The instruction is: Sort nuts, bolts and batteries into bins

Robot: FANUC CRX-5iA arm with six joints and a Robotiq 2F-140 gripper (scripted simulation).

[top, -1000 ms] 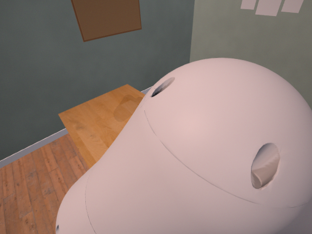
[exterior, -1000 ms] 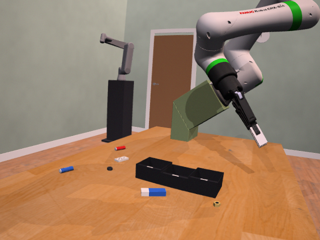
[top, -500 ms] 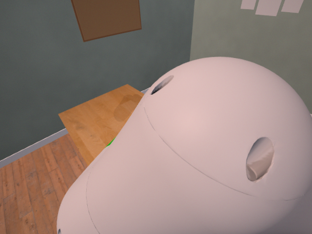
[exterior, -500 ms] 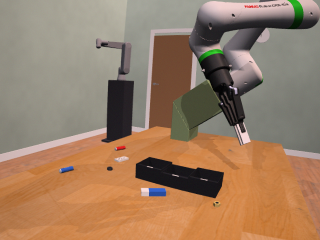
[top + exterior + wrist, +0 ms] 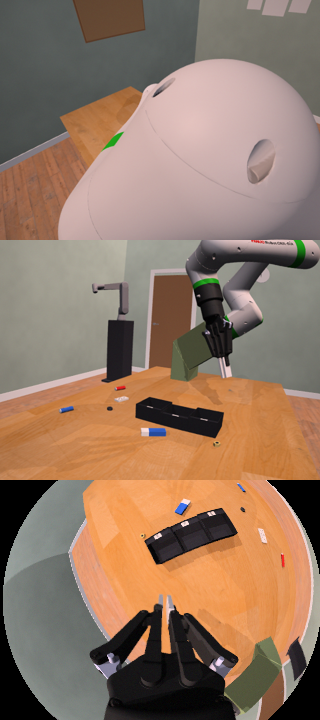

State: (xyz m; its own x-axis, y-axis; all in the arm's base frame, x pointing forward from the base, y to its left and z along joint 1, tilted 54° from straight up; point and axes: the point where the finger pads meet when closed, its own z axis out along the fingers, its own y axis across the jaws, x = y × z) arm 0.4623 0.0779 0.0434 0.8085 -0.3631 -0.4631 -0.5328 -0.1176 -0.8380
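The black three-compartment bin is 140 mm below my hand, 120 mm ahead of it and 110 mm to the right of it. Also, from my hand: blue-and-white eraser (220 mm ahead, 160 mm below, 150 mm to the right); brass nut (210 mm ahead, 160 mm below, 20 mm to the left); white domino-like tile (350 mm to the right, 160 mm below, 30 mm ahead).
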